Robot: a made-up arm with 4 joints.
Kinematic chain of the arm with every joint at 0, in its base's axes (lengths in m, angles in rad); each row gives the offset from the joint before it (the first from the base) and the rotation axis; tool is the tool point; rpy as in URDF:
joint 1: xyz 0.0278 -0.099 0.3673 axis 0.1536 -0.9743 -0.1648
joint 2: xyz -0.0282 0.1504 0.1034 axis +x
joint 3: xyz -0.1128 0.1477 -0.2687 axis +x
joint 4: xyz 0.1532 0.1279 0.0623 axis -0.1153 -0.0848 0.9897
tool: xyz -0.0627 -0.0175 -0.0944 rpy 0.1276 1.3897 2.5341
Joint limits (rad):
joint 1: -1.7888..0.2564
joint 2: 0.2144..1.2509
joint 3: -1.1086..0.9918
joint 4: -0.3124..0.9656
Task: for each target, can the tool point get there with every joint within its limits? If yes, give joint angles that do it. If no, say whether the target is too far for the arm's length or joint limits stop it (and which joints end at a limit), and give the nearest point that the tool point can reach.
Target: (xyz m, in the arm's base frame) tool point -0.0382 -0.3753 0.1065
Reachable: no: joint limits stop it (at a limit: joint 2, joint 3, joint 4) | nearest point -0.1430 0.2368 0.1938 | short by 0.627 m
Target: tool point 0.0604 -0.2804 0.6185
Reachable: no: joint limits stop it (at a limit: joint 2, joint 3, joint 4) | nearest point -0.0309 0.2928 0.6504 | short by 0.581 m
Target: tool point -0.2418 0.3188 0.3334
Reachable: yes | joints -1.2018 0.3665 -0.6170 0.1551
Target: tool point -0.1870 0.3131 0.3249
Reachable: yes | joints -1.1866 0.3226 0.0654 0.6510
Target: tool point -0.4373 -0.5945 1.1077
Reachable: no: too far | nearest point -0.3249 0.1977 0.4830 | short by 1.015 m
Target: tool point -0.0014 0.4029 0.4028
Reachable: yes | joints -0.2661 0.7356 0.3444 0.6832
